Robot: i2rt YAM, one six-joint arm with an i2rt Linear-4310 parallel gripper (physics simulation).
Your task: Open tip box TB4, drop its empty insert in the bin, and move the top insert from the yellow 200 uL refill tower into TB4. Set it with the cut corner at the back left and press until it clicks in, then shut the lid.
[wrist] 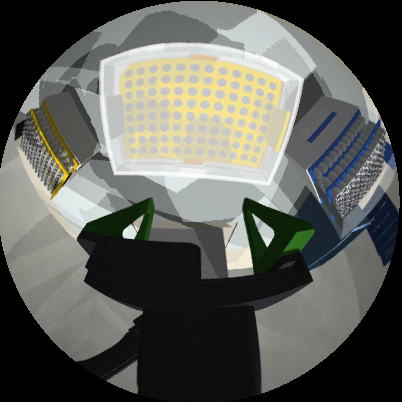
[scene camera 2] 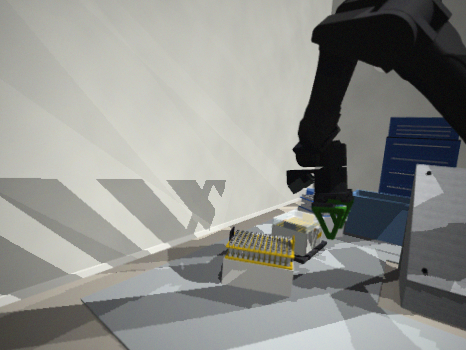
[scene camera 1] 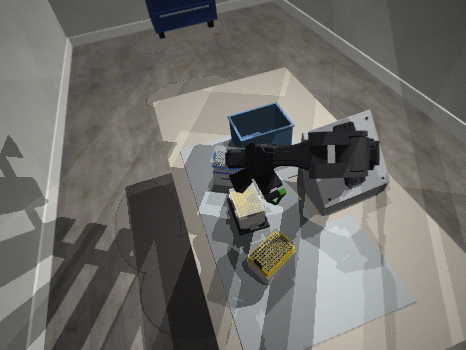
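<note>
Tip box TB4 (scene camera 1: 253, 219) (scene camera 2: 286, 237) (wrist: 195, 176) stands mid-mat with its clear lid down. Through the lid shows a yellow insert (scene camera 1: 245, 201) (scene camera 2: 298, 222) (wrist: 200, 92) with rows of empty holes. The yellow refill tower (scene camera 1: 272, 254) (scene camera 2: 257, 274) (wrist: 70, 112) stands beside the box, its top insert full of tips. The blue bin (scene camera 1: 275, 138) (scene camera 2: 372, 220) stands at the back. My gripper (scene camera 2: 333, 231) (wrist: 197, 202) is open and empty, above and beside one long side of TB4, apart from it. In scene camera 1 the arm partly hides the gripper.
A blue refill tower (scene camera 1: 222, 177) (scene camera 2: 307, 203) (wrist: 325, 127) stands on TB4's other side, near the bin, partly behind the arm in scene camera 1. The metal base block (scene camera 1: 345, 197) (scene camera 2: 440, 240) is at the right. A black holder (scene camera 1: 253, 230) (scene camera 2: 312, 254) sits at TB4's foot.
</note>
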